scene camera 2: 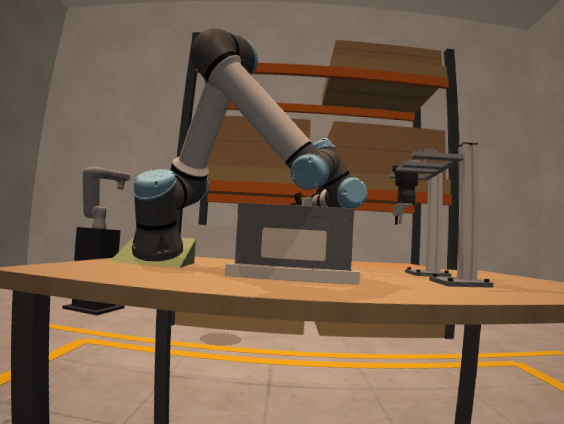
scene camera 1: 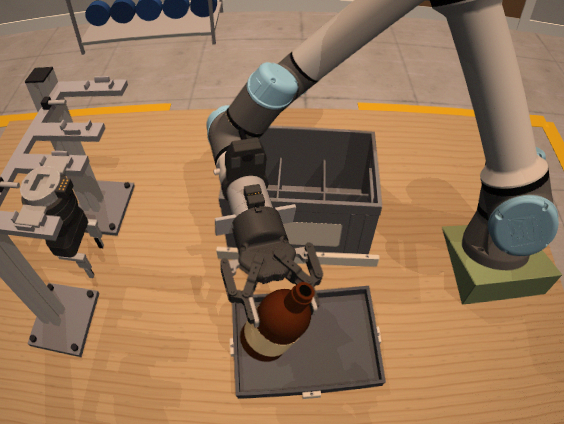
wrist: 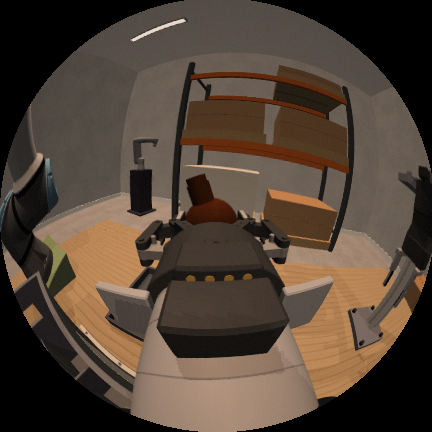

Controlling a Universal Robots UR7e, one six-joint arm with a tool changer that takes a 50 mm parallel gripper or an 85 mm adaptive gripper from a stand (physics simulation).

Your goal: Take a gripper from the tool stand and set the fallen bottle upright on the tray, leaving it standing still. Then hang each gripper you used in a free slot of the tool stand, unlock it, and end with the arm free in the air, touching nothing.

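Places are measured from the arm's base along level axes (x ahead, y left, z up), in metres.
Pixels of known places: hand, its tool point: (scene camera 1: 252, 212); arm's base, origin of its link: (scene camera 2: 158, 250) (scene camera 1: 495, 248) (wrist: 40, 268).
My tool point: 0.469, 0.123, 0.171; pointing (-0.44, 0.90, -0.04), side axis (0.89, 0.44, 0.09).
For each thing: its top centre in the pictures, then the offset to it from my tool point, as dx, dy, dz. "spot": a spot on its surface instead.
- brown bottle, centre of its top: (scene camera 1: 282, 292) (wrist: 217, 174) -0.074, +0.156, +0.054
- grey tray, a spot on its surface: (scene camera 1: 376, 340) spot: -0.231, +0.100, -0.185
The brown bottle (scene camera 1: 284, 320) (wrist: 212, 211) with a cream label is close to upright, its neck up, over the left part of the grey tray (scene camera 1: 376, 340). Whether its base touches the tray cannot be told. In scene camera 2 a bit of the bottle (scene camera 2: 298, 198) shows above the bin. My gripper (scene camera 1: 284, 311) (wrist: 211, 220), the adaptive one, reaches in from the side and is shut on the bottle's body. The tool stand (scene camera 1: 92, 87) (scene camera 2: 467, 215) (wrist: 365, 327) holds the parallel gripper (scene camera 1: 65, 225) (scene camera 2: 406, 186) (wrist: 419, 235); its slots farther back are empty.
A dark divided bin (scene camera 1: 350, 230) (scene camera 2: 247, 235) stands behind the tray, beneath and beside the wrist. A pale strip (scene camera 1: 350, 259) (scene camera 2: 295, 275) lies along its foot. The arm's base is on a green block (scene camera 1: 505, 287) (scene camera 2: 187, 252) (wrist: 62, 270) at the right in scene camera 1.
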